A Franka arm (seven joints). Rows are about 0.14 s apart.
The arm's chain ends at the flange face. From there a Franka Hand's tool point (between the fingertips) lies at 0.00 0.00 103.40 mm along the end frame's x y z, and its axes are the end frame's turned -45 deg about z.
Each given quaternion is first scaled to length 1.
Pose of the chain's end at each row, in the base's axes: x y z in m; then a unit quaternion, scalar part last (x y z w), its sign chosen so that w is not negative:
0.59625 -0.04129 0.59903 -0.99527 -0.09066 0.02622 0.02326
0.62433 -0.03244 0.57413 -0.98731 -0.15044 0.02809 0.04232
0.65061 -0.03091 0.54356 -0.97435 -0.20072 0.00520 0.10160
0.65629 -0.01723 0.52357 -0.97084 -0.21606 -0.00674 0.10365
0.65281 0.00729 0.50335 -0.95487 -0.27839 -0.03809 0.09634
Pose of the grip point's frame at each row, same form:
0.59042 -0.03699 0.49588 -0.88481 -0.46463 0.01532 0.03152
0.61728 -0.02467 0.47126 -0.85459 -0.51682 0.00976 0.04985
0.64534 -0.01065 0.44230 -0.82337 -0.55831 -0.03408 0.09586
0.65301 0.00388 0.42240 -0.81426 -0.57114 -0.04589 0.09318
0.65479 0.02851 0.40217 -0.77565 -0.62261 -0.07206 0.07443

